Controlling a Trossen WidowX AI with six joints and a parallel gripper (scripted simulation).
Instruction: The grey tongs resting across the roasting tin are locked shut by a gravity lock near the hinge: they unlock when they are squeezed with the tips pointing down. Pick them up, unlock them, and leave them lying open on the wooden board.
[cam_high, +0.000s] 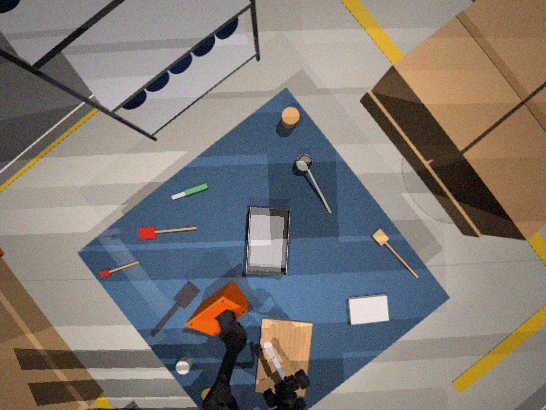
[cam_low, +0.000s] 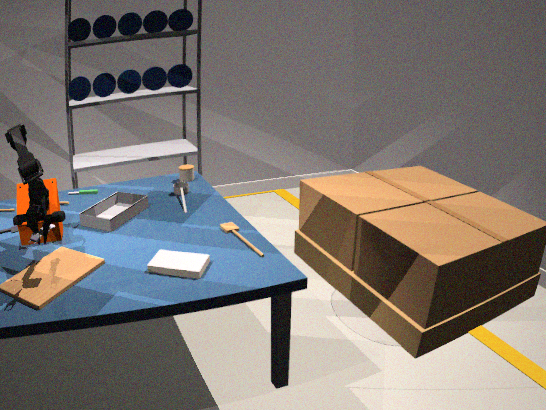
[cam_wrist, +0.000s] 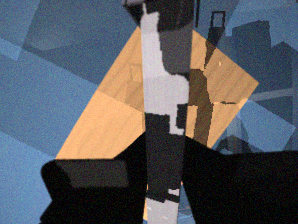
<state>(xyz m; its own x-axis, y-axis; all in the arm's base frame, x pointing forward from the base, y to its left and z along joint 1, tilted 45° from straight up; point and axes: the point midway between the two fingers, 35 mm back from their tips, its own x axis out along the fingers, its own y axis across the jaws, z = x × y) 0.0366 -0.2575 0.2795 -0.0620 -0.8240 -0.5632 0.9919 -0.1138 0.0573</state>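
My gripper tip is now 120 mm above the wooden board and 20 mm to the right of it. Round my gripper tip: white block 470 mm ahead, 120 mm below, 40 mm to the right; then roasting tin 510 mm to the left, 290 mm ahead, 100 mm below; then black spatula 530 mm to the left, 260 mm behind, 130 mm below.
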